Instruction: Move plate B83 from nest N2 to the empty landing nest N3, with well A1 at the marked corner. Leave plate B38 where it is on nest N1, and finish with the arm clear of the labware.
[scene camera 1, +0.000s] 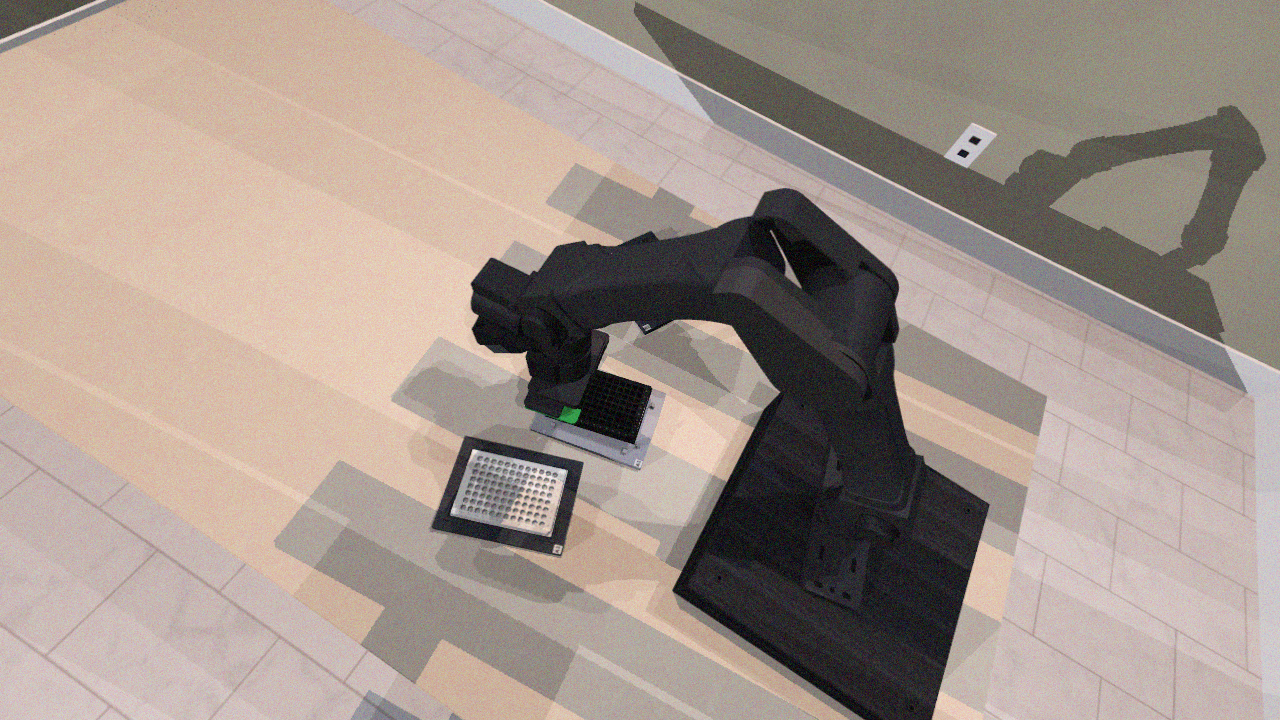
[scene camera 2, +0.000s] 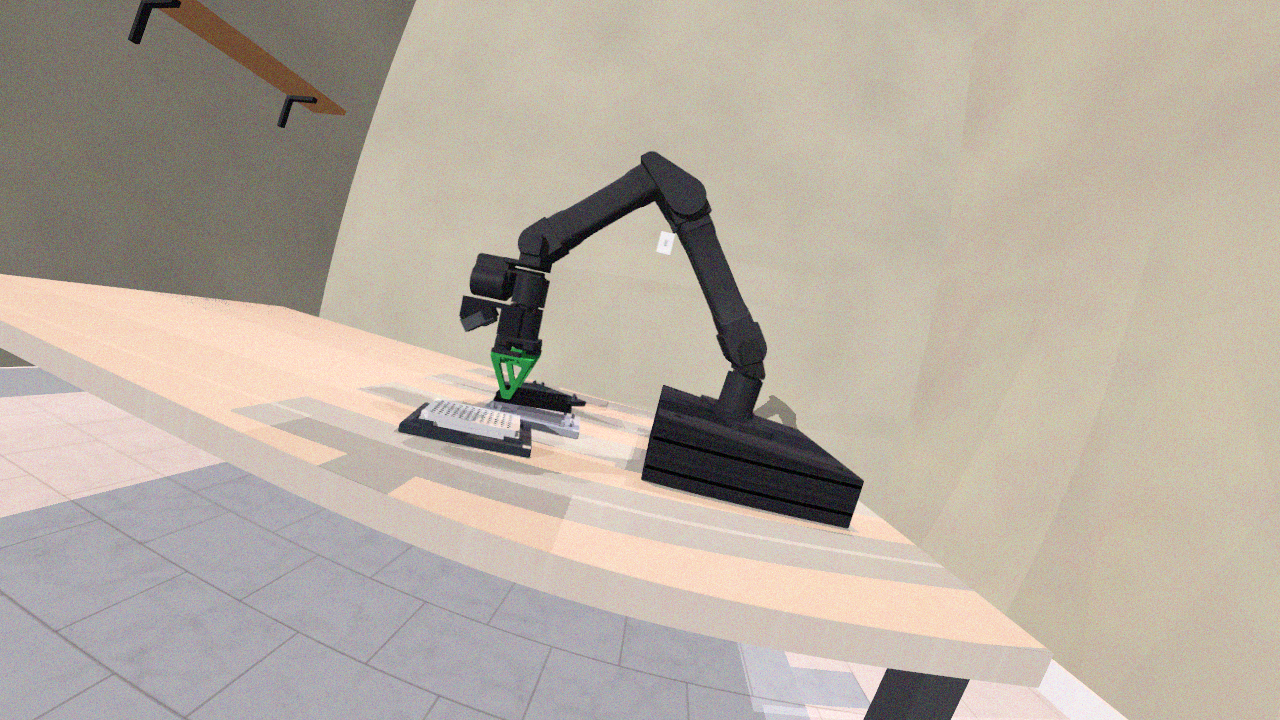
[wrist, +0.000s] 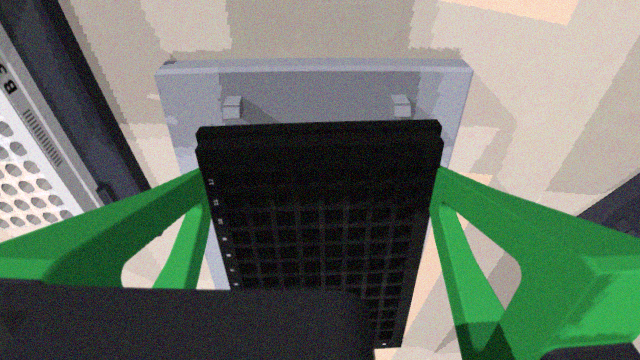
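Observation:
My gripper (scene camera 1: 573, 407) (scene camera 2: 515, 389) (wrist: 320, 180) has green fingers and is shut on the long sides of the black well plate (scene camera 1: 619, 405) (scene camera 2: 553, 395) (wrist: 313, 237). The plate hangs just above a light grey nest (scene camera 1: 650, 427) (scene camera 2: 556, 423) (wrist: 313, 85), whose two small pegs show beyond the plate's far edge in the wrist view. A white well plate (scene camera 1: 507, 490) (scene camera 2: 465, 417) (wrist: 26, 178) sits on a black nest (scene camera 1: 452, 517) (scene camera 2: 447, 435) (wrist: 89, 134) right beside it. Its label starts with a B; the rest is cut off.
The arm's black base (scene camera 1: 832, 555) (scene camera 2: 752, 456) stands close to the right of the grey nest. The two nests lie side by side with a narrow gap. The table edge runs in front of them in scene camera 2.

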